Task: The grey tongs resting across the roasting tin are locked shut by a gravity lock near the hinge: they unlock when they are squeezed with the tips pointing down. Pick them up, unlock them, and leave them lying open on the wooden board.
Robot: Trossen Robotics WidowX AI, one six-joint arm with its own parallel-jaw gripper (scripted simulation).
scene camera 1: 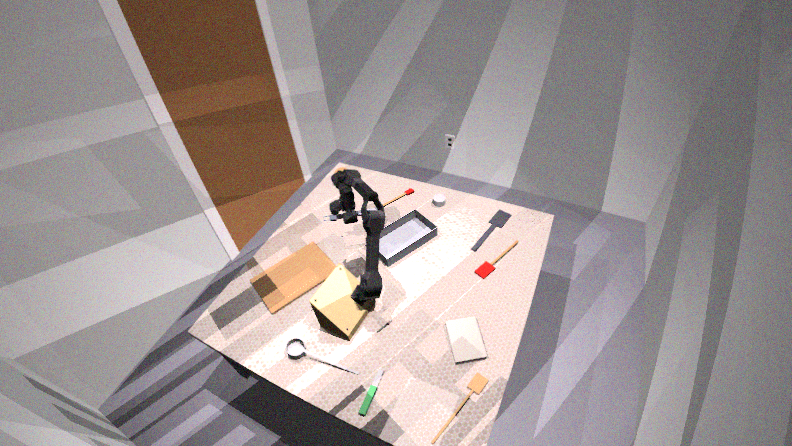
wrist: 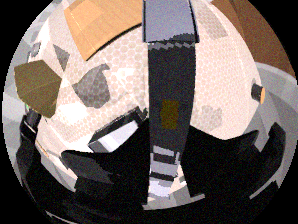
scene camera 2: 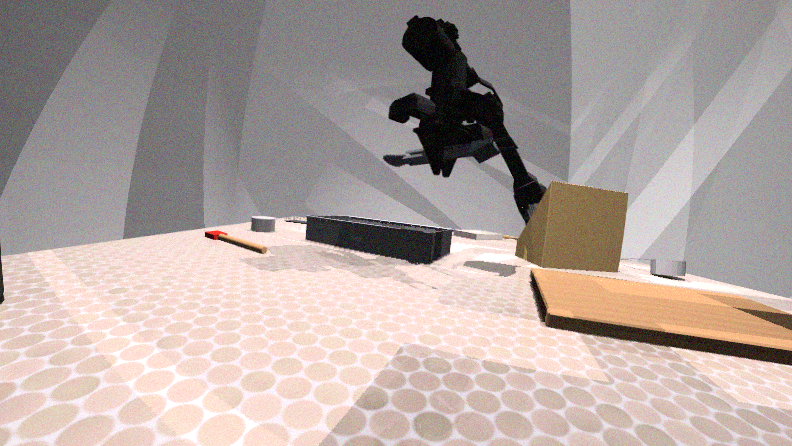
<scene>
same spot on roasting tin: (wrist: 111, 137) = (scene camera 1: 387, 256)
</scene>
